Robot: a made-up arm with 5 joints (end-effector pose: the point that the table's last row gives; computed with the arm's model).
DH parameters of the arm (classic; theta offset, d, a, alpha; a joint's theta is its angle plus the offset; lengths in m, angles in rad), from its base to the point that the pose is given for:
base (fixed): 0.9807 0 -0.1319 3.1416
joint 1: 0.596 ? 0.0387 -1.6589
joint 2: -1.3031 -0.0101 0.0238 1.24
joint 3: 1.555 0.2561 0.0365 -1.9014
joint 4: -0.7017 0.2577 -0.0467 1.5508
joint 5: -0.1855 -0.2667 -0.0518 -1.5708
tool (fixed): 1.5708 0.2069 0 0
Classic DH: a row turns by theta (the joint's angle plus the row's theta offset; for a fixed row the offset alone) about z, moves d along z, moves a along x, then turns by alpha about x.
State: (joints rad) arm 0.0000 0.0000 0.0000 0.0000 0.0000
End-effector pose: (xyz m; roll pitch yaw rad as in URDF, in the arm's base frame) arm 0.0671 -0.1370 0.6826 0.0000 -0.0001 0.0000
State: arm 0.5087 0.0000 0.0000 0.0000 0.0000
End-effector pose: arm 0.0359 -0.2020 0.6826 0.0000 -0.0001 -0.5087
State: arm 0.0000 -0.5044 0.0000 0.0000 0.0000
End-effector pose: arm 0.2256 -0.0809 0.5978 -0.2143 0.4579 -0.0955
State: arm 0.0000 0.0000 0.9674 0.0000 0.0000
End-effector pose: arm -0.1657 0.1394 0.6074 -0.7295 -0.6610 0.0298
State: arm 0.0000 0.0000 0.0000 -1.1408 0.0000
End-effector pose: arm -0.0369 -0.4135 0.7323 0.1258 -0.1568 -1.1349
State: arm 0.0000 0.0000 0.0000 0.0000 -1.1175
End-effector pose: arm 0.0671 -0.3522 0.6129 1.1175 -0.0001 0.0000
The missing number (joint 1, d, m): -0.3057
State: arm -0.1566 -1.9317 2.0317 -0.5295 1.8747
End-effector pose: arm -0.0202 0.1262 0.2264 2.9406 0.3179 0.9181
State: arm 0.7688 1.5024 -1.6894 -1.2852 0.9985
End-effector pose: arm 0.2668 -0.4934 0.4540 -0.0144 0.1715 -0.5176
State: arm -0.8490 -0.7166 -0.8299 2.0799 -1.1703
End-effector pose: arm 0.0174 0.0943 0.5545 2.4268 -0.6129 2.5119
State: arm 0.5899 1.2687 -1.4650 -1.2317 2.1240
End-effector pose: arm 0.3018 -0.3333 0.2422 -1.1476 0.2741 -0.5288
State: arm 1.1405 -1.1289 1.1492 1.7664 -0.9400
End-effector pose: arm 0.1658 0.1383 0.2710 2.4133 1.0437 1.8166
